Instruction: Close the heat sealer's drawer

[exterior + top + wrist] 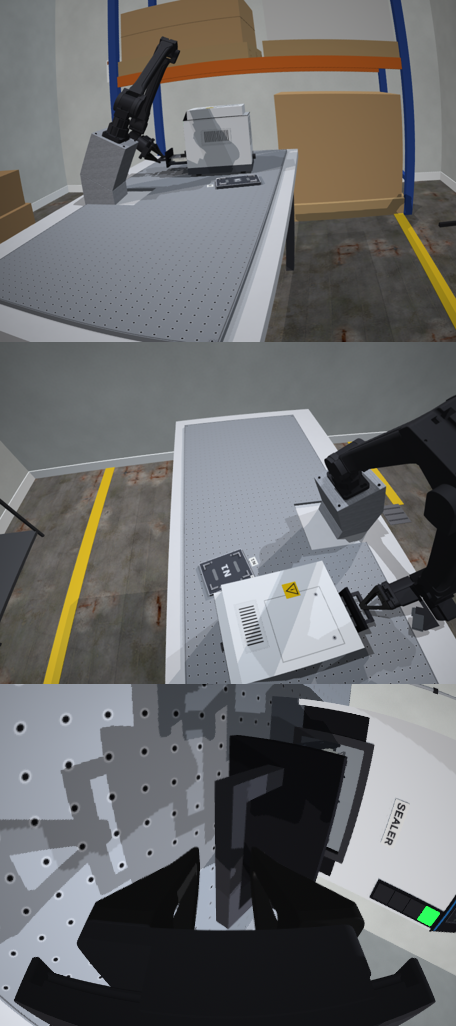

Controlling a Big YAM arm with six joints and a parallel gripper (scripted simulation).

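My hand is 110 mm short of the black drawer and 10 mm above it. The rest, counted from my hand: white tag 260 mm ahead, 250 mm to the right, 70 mm below.
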